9 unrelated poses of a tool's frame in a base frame.
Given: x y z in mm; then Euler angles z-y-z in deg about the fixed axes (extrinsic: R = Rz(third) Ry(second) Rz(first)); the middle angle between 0 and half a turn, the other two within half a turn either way.
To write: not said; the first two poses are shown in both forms.
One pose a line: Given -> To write
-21 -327 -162 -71.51 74.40 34.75 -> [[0.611 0.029 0.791 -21], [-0.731 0.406 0.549 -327], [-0.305 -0.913 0.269 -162], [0 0 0 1]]
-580 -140 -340 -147.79 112.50 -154.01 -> [[-0.525 -0.187 -0.830 -580], [0.337 0.850 -0.405 -140], [0.782 -0.492 -0.383 -340], [0 0 0 1]]
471 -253 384 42.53 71.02 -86.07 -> [[0.691 0.720 0.065 471], [-0.193 0.270 -0.943 -253], [-0.697 0.639 0.325 384], [0 0 0 1]]
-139 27 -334 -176.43 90.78 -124.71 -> [[-0.059 -0.820 -0.569 -139], [0.024 0.569 -0.822 27], [0.998 -0.062 -0.014 -334], [0 0 0 1]]
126 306 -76 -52.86 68.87 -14.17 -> [[0.016 0.426 0.904 126], [-0.826 0.515 -0.228 306], [-0.563 -0.744 0.360 -76], [0 0 0 1]]
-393 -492 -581 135.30 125.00 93.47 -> [[-0.727 0.685 -0.050 -393], [0.364 0.446 0.818 -492], [0.582 0.576 -0.574 -581], [0 0 0 1]]
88 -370 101 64.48 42.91 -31.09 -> [[0.736 -0.344 0.583 88], [0.610 0.710 -0.352 -370], [-0.293 0.614 0.732 101], [0 0 0 1]]
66 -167 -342 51.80 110.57 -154.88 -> [[0.530 0.013 -0.848 66], [-0.619 -0.677 -0.397 -167], [-0.579 0.736 -0.351 -342], [0 0 0 1]]
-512 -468 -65 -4.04 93.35 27.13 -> [[-0.020 -0.459 0.888 -512], [-0.089 0.886 0.455 -468], [-0.996 -0.070 -0.058 -65], [0 0 0 1]]
